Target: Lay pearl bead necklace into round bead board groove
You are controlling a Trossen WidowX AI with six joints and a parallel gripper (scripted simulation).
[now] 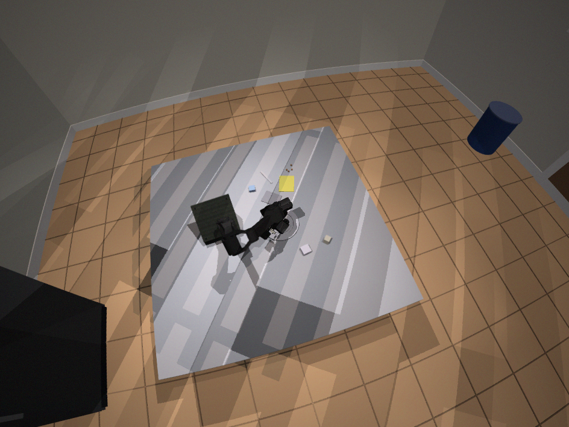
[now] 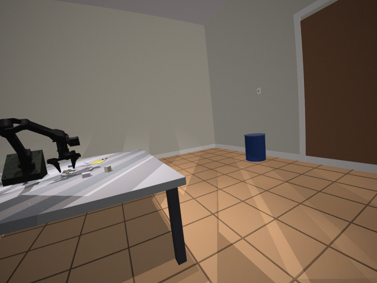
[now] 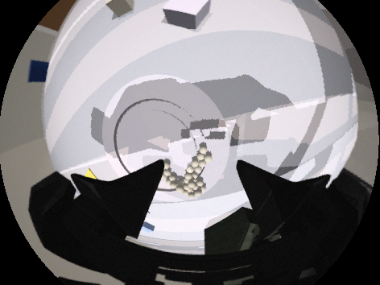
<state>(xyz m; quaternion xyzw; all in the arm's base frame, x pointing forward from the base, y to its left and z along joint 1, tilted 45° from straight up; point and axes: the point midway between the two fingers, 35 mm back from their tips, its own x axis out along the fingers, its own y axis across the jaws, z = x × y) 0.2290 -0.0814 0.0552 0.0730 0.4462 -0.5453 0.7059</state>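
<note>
The round bead board is 5 cm ahead of my gripper tip, 3 cm to the left of it and 2 cm below it. From my gripper tip the other things lie so: grey card 21 cm to the left, 6 cm ahead, 3 cm below; beige cube 25 cm ahead, 15 cm to the right, 1 cm below; white block 16 cm to the right, 12 cm ahead, 2 cm below.
</note>
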